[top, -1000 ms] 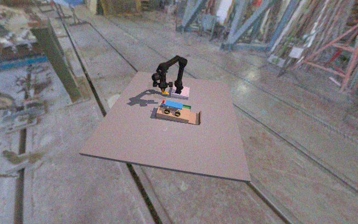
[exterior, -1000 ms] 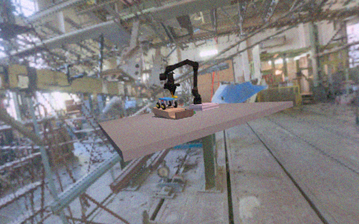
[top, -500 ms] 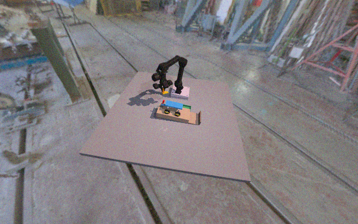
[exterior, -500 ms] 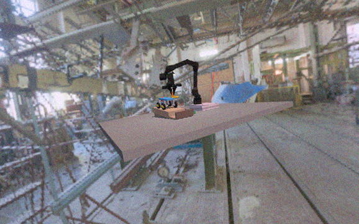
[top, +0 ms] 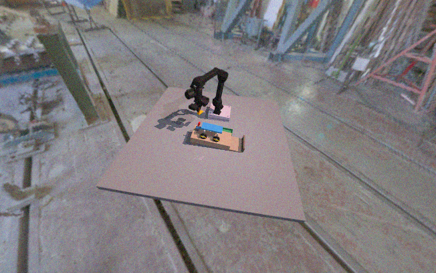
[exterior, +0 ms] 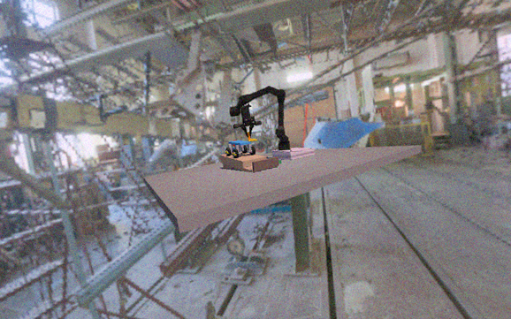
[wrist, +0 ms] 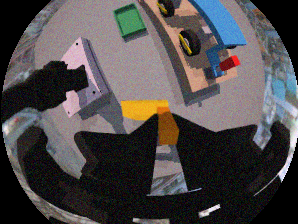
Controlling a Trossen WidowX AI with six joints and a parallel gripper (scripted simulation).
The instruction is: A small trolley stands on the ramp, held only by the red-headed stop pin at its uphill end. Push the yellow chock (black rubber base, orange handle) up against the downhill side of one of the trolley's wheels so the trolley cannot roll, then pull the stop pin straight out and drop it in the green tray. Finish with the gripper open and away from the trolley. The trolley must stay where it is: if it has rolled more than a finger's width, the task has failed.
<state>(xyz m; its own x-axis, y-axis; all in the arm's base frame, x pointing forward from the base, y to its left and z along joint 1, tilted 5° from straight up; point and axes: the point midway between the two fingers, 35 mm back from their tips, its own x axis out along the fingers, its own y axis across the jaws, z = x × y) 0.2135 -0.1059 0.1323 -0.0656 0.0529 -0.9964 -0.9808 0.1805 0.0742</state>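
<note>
The red-headed stop pin is 12 cm ahead of my gripper tip, 5 cm to the left of it and 4 cm below it. The rest, counted from my gripper tip: raised end stop 42 cm to the left, 15 cm below, 7 cm ahead; blue trolley 16 cm to the left, 12 cm ahead, 6 cm below; yellow chock 2 cm behind, 1 cm below.
</note>
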